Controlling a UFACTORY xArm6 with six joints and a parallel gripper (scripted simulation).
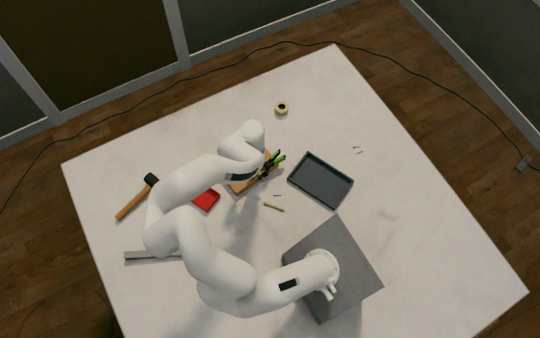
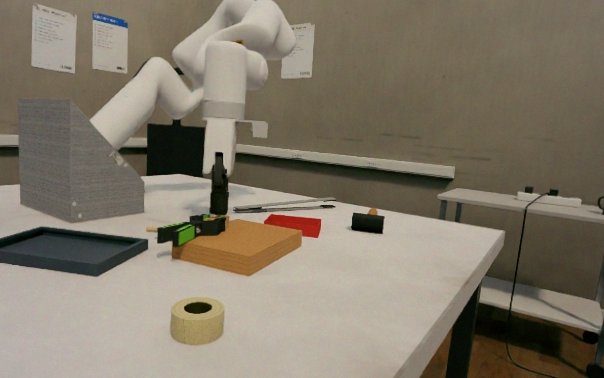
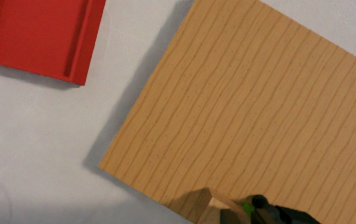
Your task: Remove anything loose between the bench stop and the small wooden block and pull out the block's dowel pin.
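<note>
Right now the dowel pin is 2 cm below my hand. The rest, counted from my hand: loose dowel 13 cm behind, 1 cm to the right, 8 cm below; small wooden block 4 cm below; red tray 4 cm ahead, 20 cm to the left, 7 cm below.
</note>
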